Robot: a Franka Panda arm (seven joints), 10 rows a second.
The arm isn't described. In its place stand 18 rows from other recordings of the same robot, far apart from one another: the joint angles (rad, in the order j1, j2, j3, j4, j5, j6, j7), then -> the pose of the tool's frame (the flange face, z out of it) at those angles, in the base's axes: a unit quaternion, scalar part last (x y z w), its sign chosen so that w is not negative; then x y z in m.
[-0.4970, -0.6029, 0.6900, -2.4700, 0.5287, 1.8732, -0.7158] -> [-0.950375 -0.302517 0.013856 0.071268 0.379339 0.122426 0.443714]
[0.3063, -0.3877, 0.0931, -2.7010, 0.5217, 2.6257, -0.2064] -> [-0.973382 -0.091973 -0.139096 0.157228 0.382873 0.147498 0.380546]
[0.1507, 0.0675, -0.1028, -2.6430, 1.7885, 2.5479, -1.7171] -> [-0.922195 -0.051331 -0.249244 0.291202 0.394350 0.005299 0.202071]
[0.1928, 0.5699, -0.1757, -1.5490, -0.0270, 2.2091, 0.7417] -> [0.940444 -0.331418 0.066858 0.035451 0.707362 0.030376 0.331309]
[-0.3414, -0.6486, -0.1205, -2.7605, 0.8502, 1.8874, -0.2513] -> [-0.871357 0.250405 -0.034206 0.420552 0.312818 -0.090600 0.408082]
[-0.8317, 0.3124, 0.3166, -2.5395, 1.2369, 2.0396, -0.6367] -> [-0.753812 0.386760 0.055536 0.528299 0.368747 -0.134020 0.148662]
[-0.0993, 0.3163, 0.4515, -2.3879, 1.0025, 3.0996, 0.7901] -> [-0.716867 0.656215 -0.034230 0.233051 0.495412 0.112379 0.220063]
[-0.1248, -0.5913, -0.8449, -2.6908, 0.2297, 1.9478, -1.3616] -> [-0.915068 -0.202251 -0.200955 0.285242 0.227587 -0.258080 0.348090]
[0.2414, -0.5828, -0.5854, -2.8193, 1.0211, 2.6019, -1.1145] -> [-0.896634 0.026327 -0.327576 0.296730 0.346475 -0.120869 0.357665]
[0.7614, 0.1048, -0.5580, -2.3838, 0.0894, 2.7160, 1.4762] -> [-0.777803 0.616502 -0.084620 0.088252 0.514023 0.102625 0.307765]
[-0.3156, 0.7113, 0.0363, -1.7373, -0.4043, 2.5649, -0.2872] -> [0.979386 0.160511 0.026082 0.119825 0.651365 -0.182898 0.179343]
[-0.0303, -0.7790, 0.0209, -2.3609, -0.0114, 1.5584, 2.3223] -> [0.391055 -0.920199 0.007137 0.016077 0.307080 -0.002269 0.584990]
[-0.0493, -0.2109, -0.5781, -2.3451, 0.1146, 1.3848, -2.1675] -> [-0.648713 -0.649776 -0.039494 0.394212 0.312543 -0.210605 0.375058]
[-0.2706, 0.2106, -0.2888, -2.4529, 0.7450, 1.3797, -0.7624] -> [-0.771810 0.093607 0.247873 0.578018 0.336431 -0.118528 0.220166]
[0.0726, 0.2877, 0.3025, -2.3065, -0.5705, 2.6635, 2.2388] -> [-0.765720 0.633598 -0.108490 0.021354 0.488367 0.211550 0.232885]
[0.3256, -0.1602, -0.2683, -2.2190, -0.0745, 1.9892, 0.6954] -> [0.954541 -0.295490 -0.030058 0.025180 0.489549 0.020730 0.435183]
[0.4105, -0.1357, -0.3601, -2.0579, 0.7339, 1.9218, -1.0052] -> [-0.861516 -0.359471 -0.157853 0.321951 0.520817 0.066547 0.510015]
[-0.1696, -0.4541, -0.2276, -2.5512, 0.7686, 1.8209, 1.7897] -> [-0.301138 0.858363 0.360165 0.206908 0.368355 -0.093373 0.425921]
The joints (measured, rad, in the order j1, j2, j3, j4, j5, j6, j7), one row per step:
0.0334, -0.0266, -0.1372, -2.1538, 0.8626, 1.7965, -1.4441
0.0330, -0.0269, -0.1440, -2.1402, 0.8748, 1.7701, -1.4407
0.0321, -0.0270, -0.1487, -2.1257, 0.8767, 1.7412, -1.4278
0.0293, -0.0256, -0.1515, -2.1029, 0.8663, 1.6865, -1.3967
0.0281, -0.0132, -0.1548, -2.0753, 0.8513, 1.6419, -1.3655
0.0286, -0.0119, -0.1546, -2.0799, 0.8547, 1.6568, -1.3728
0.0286, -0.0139, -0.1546, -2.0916, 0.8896, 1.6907, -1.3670
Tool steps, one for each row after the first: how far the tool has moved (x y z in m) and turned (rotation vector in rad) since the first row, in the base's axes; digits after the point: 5 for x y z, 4 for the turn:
0.00105, -0.00095, 0.00636, 0.0211, 0.0034, 0.0014
0.00154, -0.00143, 0.01245, 0.0336, 0.0158, 0.0057
0.00063, -0.00052, 0.02039, 0.0436, 0.0524, 0.0218
0.00241, -0.00054, 0.02456, 0.0423, 0.0904, 0.0341
0.00332, -0.00113, 0.02226, 0.0405, 0.0811, 0.0279
0.00572, -0.00184, 0.02080, 0.0581, 0.0703, -0.0143

